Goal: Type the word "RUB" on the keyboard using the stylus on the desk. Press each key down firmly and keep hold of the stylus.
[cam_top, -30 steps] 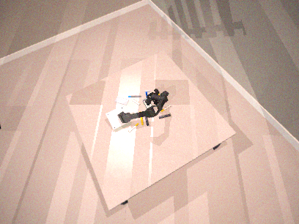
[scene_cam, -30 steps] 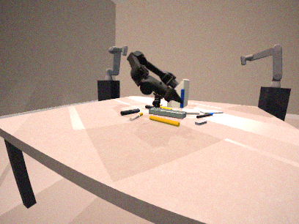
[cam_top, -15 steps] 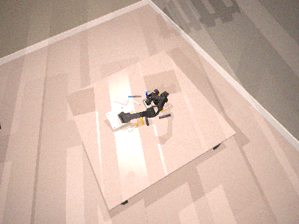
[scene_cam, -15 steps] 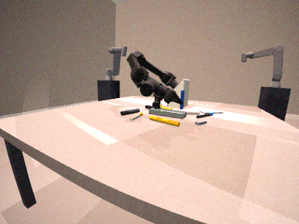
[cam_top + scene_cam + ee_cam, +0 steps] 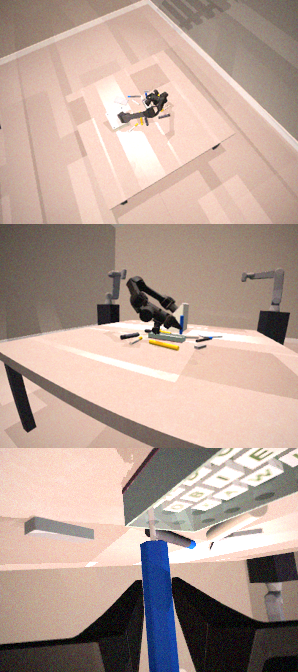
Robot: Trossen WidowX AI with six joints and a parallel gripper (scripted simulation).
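Right now my gripper tip is 100 mm to the right of the grey block, 60 mm short of it and 60 mm above it. The rest, counted from my gripper tip: blue-tipped pen 140 mm to the left, 110 mm behind, 60 mm below; blue stylus 10 mm below.
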